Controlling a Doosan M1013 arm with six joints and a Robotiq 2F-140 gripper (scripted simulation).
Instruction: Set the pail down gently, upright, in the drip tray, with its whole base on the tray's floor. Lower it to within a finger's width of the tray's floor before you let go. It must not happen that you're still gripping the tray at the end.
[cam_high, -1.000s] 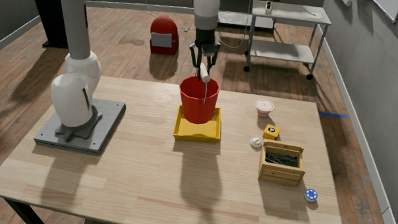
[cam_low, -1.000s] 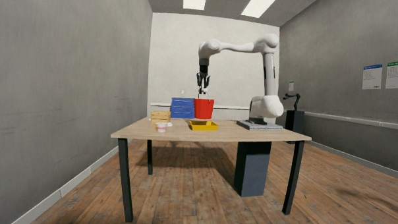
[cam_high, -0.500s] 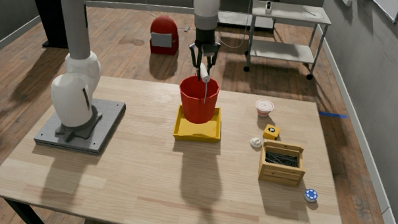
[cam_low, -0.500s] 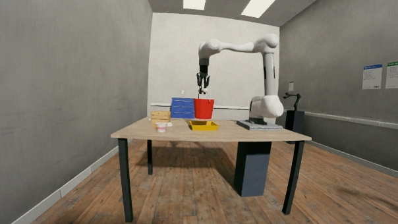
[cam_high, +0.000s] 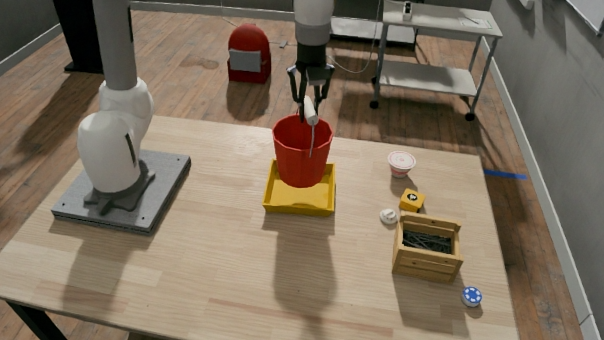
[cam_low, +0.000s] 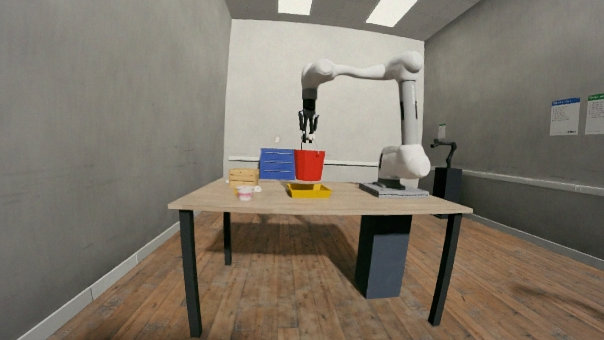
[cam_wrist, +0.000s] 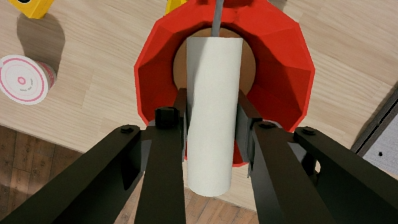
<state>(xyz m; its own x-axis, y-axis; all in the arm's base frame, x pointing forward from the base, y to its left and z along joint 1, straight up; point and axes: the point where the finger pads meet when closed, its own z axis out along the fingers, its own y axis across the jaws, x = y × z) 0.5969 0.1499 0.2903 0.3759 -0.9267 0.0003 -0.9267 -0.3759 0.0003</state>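
The red pail is 10 mm behind my hand and 100 mm below it. Also, from my hand: white cup 320 mm ahead, 170 mm to the left, 290 mm below; then blue disc 520 mm ahead, 330 mm to the right, 320 mm below; then yellow drip tray 20 mm behind, 10 mm to the right, 320 mm below.
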